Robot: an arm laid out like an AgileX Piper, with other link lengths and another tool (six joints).
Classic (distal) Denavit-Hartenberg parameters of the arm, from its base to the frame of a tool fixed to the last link. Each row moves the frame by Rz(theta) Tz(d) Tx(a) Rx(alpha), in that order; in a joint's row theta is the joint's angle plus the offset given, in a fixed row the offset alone. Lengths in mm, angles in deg.
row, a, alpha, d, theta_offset
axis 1, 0, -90, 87.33, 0
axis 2, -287.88, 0, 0, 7.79
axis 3, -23.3, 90, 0, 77.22
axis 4, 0, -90, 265.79, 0
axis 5, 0, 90, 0, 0
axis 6, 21.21, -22.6, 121.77, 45
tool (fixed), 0, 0, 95.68, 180
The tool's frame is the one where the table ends.
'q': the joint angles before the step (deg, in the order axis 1, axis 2, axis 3, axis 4, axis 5, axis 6). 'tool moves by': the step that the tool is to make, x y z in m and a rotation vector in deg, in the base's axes. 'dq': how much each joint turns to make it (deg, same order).
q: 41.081, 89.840, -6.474, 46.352, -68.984, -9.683
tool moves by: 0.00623, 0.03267, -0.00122, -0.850, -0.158, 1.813
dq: 6.358, 3.667, -4.928, 5.212, -0.115, -2.577
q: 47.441, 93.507, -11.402, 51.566, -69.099, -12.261
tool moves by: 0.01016, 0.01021, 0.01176, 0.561, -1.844, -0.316
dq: 0.343, 0.113, -3.209, 1.088, 0.002, -1.950
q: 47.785, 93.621, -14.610, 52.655, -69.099, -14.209
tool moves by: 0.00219, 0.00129, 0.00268, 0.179, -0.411, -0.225
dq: -0.002, 0.001, -0.631, 0.285, -0.057, -0.344
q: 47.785, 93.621, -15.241, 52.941, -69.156, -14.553
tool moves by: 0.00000, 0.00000, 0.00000, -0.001, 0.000, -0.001
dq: 0.001, 0.000, -0.001, 0.003, 0.000, -0.002
